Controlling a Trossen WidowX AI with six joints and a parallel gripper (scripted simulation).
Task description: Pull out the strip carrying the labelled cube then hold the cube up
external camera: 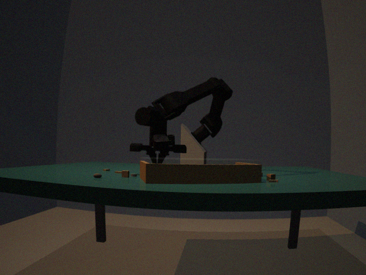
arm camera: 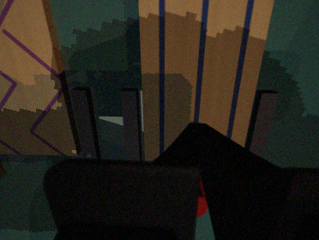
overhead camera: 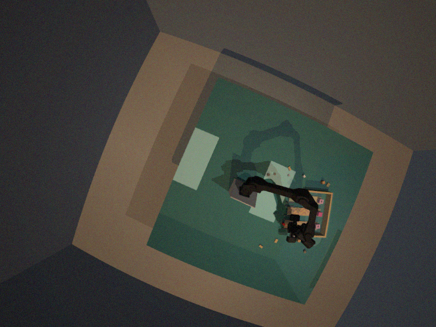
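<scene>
Right now my gripper tip is 10 cm short of the strip and 2 cm to the right of it.
</scene>
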